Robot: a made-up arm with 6 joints.
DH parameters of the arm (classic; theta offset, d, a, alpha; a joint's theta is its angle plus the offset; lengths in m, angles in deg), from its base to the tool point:
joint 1: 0 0.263 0 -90
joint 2: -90 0 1.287 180
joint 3: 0 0 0 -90
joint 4: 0 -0.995 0 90
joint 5: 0 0.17 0 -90
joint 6: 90 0 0 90
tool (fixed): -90 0 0 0
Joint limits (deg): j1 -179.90..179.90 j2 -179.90..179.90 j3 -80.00..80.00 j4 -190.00..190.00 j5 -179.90..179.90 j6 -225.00..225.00
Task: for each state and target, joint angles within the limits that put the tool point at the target. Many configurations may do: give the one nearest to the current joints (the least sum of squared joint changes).
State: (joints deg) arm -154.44 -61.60 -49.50 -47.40 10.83 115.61
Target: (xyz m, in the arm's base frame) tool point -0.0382 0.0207 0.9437
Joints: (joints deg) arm -149.70 -49.13 -48.87 -77.38 10.83 115.61
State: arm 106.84 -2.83 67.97 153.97 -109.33 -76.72
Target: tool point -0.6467 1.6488 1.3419
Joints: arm 106.27 36.65 35.83 159.15 -109.33 -76.72
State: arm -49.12 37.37 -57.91 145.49 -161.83 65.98
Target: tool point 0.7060 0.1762 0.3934
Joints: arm 2.14 29.07 -60.57 151.75 -161.83 65.98
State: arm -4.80 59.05 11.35 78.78 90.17 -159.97
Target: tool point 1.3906 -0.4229 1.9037
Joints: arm -15.61 26.25 45.56 78.81 90.17 -159.97
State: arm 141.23 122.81 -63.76 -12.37 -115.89 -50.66
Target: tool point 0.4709 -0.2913 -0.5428
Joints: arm 130.60 163.21 -40.66 -8.77 -115.89 -50.66
